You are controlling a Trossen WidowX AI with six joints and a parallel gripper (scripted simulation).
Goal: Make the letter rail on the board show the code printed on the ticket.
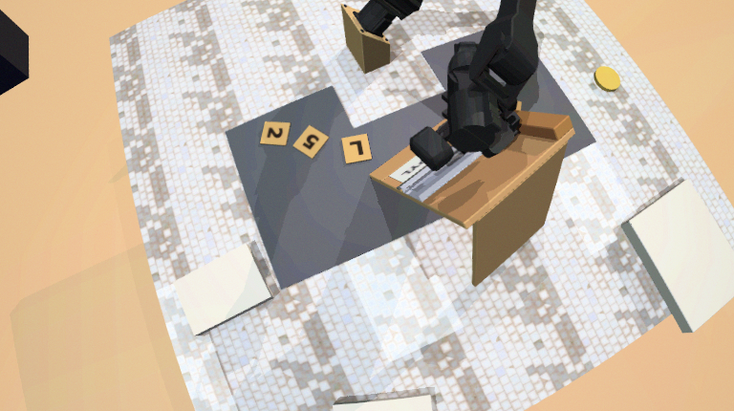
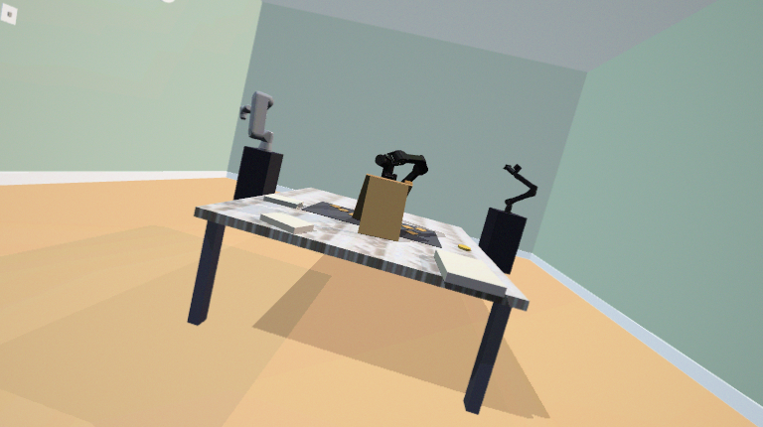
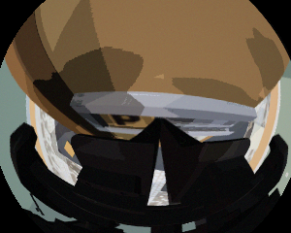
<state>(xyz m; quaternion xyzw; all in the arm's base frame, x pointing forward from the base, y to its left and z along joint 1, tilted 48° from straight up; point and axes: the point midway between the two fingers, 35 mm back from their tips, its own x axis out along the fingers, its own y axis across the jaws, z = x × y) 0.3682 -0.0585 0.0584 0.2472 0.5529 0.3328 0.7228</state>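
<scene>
The P tile is 3 cm to the left of my gripper tip. The rest, counted from my gripper tip: white ticket: 4 cm behind, 7 cm to the right, 8 cm below; then L tile: 16 cm behind, 14 cm to the right, 16 cm below; then dark mat: 17 cm behind, 1 cm to the right, 16 cm below.
</scene>
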